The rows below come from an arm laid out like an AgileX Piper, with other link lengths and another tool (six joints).
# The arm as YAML. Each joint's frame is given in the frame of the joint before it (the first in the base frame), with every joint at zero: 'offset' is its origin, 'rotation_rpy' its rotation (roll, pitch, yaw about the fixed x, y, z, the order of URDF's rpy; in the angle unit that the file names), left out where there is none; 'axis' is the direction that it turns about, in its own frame. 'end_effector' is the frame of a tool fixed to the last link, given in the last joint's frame.
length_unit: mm
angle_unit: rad
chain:
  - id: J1
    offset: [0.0, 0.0, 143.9]
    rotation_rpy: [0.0, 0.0, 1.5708]
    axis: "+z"
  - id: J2
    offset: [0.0, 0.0, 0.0]
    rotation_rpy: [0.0, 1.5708, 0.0]
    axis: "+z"
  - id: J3
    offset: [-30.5, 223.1, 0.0]
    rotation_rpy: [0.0, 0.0, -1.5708]
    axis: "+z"
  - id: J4
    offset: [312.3, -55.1, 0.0]
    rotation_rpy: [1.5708, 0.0, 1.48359]
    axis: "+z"
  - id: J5
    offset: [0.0, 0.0, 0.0]
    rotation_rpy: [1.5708, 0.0, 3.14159]
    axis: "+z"
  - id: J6
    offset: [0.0, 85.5, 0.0]
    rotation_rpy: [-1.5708, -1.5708, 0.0]
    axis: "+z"
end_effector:
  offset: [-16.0, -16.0, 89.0]
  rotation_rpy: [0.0, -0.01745, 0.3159]
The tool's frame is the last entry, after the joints.
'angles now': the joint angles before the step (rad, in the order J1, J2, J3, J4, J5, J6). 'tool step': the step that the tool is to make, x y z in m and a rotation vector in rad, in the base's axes. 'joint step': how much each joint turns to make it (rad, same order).
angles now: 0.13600 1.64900 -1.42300 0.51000 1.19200 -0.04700
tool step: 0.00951 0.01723 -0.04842 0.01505 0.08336 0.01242
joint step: 0.02900 0.14002 -0.01402 0.03601 -0.04500 -0.01500
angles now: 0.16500 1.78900 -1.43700 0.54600 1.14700 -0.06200
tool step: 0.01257 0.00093 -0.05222 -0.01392 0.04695 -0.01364
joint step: 0.00001 0.14000 -0.01598 0.01200 -0.07201 -0.03001
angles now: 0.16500 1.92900 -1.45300 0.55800 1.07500 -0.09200
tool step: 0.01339 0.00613 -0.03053 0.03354 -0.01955 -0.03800
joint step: -0.00101 0.08200 -0.00299 0.06701 -0.09800 -0.04702
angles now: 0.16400 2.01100 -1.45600 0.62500 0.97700 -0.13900
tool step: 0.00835 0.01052 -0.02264 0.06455 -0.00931 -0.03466
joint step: -0.00001 0.06800 -0.00200 0.11001 -0.06699 -0.06601
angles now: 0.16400 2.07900 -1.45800 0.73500 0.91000 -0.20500
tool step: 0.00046 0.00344 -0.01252 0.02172 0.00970 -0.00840
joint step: 0.00000 0.03398 0.00003 0.04201 -0.01701 -0.02901
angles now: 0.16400 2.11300 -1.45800 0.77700 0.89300 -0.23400
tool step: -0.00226 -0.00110 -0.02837 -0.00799 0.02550 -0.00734
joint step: 0.00000 0.06499 0.00002 0.01900 -0.03301 -0.02801
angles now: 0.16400 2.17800 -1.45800 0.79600 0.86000 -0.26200
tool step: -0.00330 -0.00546 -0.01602 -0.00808 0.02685 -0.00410
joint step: -0.01000 0.03599 0.00002 0.00001 -0.00401 -0.01001
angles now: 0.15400 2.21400 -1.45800 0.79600 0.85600 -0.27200
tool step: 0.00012 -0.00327 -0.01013 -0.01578 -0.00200 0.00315
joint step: -0.00201 0.02200 -0.00201 -0.00701 -0.01799 -0.01300
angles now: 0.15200 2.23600 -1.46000 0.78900 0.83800 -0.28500
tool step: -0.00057 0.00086 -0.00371 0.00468 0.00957 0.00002
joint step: 0.00000 0.01401 -0.00702 0.00599 0.00401 -0.00199
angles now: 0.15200 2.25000 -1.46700 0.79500 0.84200 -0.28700
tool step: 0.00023 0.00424 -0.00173 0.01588 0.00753 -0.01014
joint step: 0.00400 0.01099 -0.00600 0.02198 0.00001 0.00002
